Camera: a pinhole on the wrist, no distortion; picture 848 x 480 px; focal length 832.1 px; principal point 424.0 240.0 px. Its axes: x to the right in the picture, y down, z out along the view. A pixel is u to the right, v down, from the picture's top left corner.
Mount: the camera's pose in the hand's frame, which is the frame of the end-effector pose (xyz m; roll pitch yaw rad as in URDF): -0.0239 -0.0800 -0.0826 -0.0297 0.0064 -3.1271
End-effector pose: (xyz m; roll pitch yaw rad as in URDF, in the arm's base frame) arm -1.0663 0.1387 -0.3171 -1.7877 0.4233 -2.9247
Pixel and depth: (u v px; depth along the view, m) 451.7 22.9 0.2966
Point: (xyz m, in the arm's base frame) -0.9736 -0.0595 -0.3341
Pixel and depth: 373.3 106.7 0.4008
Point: -0.9784 -0.1680 -0.3543
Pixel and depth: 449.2 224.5 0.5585
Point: -0.9157 -0.3230 -0.3153
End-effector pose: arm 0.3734 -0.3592 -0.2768 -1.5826 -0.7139 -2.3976
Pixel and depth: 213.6 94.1 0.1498
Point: 0.4403 -0.3911 -0.2255
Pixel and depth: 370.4 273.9 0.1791
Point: 0.4907 -0.3835 -0.2165
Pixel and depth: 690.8 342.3 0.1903
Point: 0.5464 -0.3465 -0.2508
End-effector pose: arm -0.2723 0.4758 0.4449 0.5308 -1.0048 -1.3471
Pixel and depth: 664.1 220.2 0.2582
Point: -0.4606 0.5825 0.4191
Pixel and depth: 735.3 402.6 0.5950
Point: -0.7962 0.7767 0.4109
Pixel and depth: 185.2 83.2 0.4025
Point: -0.4840 0.6137 0.6645
